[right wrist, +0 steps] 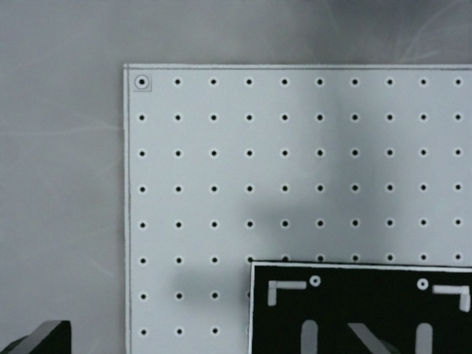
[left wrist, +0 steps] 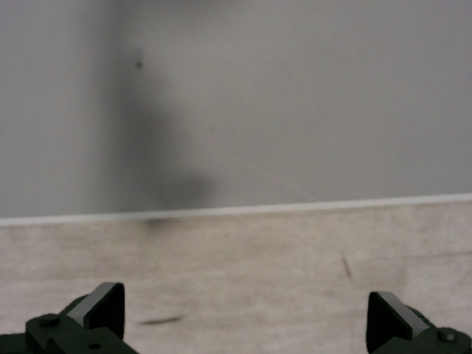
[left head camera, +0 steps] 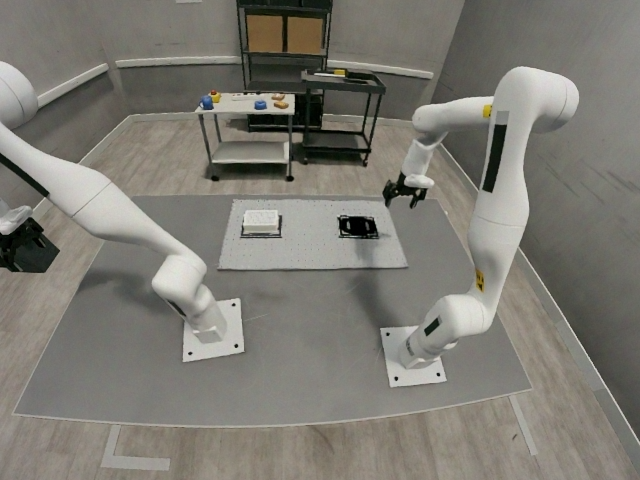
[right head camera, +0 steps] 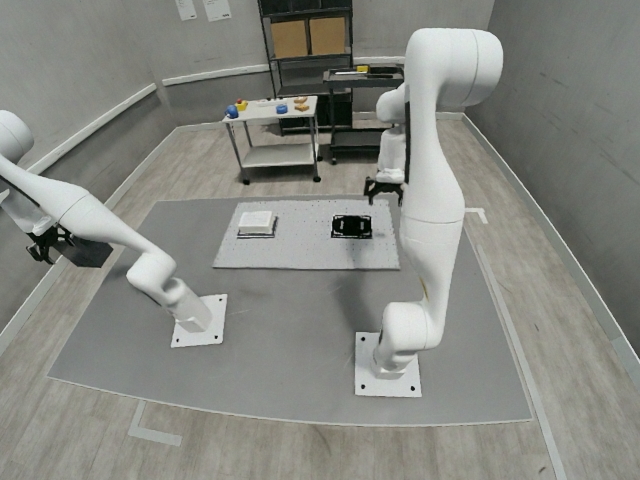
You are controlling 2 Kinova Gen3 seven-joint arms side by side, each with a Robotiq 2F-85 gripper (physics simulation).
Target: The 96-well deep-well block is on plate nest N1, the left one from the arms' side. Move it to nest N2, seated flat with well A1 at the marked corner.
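Seen in the pictures: left gripper, fingertip midpoint: (left wrist: 245, 315) (left head camera: 31, 258) (right head camera: 63, 254); right gripper, fingertip midpoint: (right wrist: 206, 351) (left head camera: 399, 207) (right head camera: 385, 204); left arm's base, link origin: (left head camera: 213, 328) (right head camera: 199, 319); right arm's base, link origin: (left head camera: 412, 354) (right head camera: 386, 362).
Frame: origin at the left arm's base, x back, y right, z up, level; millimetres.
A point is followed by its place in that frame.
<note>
The white deep-well block (left head camera: 261, 219) @(x -374, y 198, z 66 mm) (right head camera: 256, 220) @(x -373, y 202, z 66 mm) sits on the black-rimmed nest N1 (left head camera: 261, 236) @(x -324, y 189, z 24 mm) (right head camera: 255, 236) @(x -325, y 189, z 25 mm) at the left of the board; its A1 corner cannot be made out. Black nest N2 (left head camera: 357, 226) @(x -309, y 577, z 24 mm) (right head camera: 351, 226) @(x -306, y 578, z 25 mm) (right wrist: 280, 320) @(x -278, y 635, z 25 mm) at the right of the board has no block on it. My right gripper (left head camera: 401, 202) @(x -225, y 672, z 193 mm) (right head camera: 385, 200) @(x -225, y 672, z 193 mm) (right wrist: 215, 337) @(x -225, y 672, z 193 mm) is open and empty, high above the board's right side. My left gripper (left head camera: 25, 248) @(x -200, y -493, z 208 mm) (right head camera: 61, 252) @(x -200, y -493, z 208 mm) (left wrist: 245, 315) @(x -200, y -493, z 208 mm) is open and empty, raised far left of the block, with the mat edge and floor below it in the left wrist view.
Both nests stand on a light perforated board (left head camera: 310, 253) @(x -218, y 358, z 13 mm) (right head camera: 305, 253) @(x -212, y 383, z 13 mm) (right wrist: 195, 135) @(x -142, y 668, z 13 mm) on the grey mat (left head camera: 305, 320) @(x 29, y 285, z 0 mm) (right head camera: 289, 320) @(x 39, y 309, z 0 mm) (left wrist: 300, 100) @(x -123, y -429, z 0 mm). A dark box (left head camera: 43, 255) (right head camera: 90, 253) shows beside the left gripper. A white cart (left head camera: 248, 150) and a black cart (left head camera: 338, 140) stand behind.
</note>
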